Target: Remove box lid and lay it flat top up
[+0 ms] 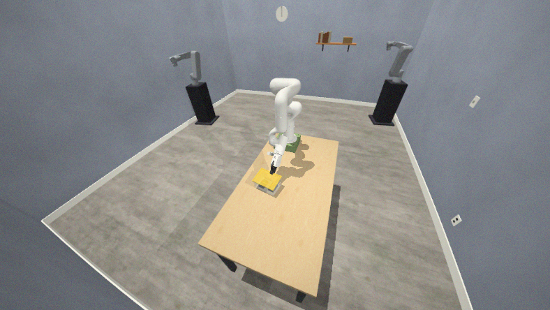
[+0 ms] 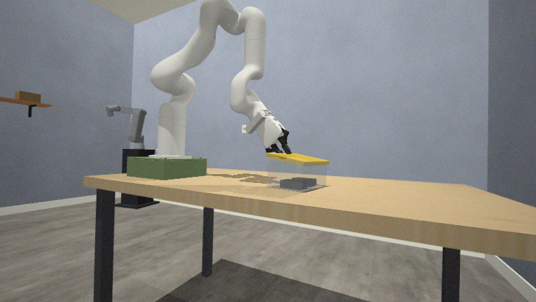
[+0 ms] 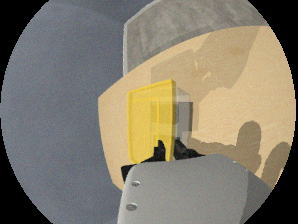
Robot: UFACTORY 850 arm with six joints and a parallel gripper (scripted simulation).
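Right now my hand is 60 mm short of the yellow lid, 40 mm to the left of it and 20 mm above it. Also, from my hand: clear box 60 mm ahead, 40 mm to the right, 80 mm below.
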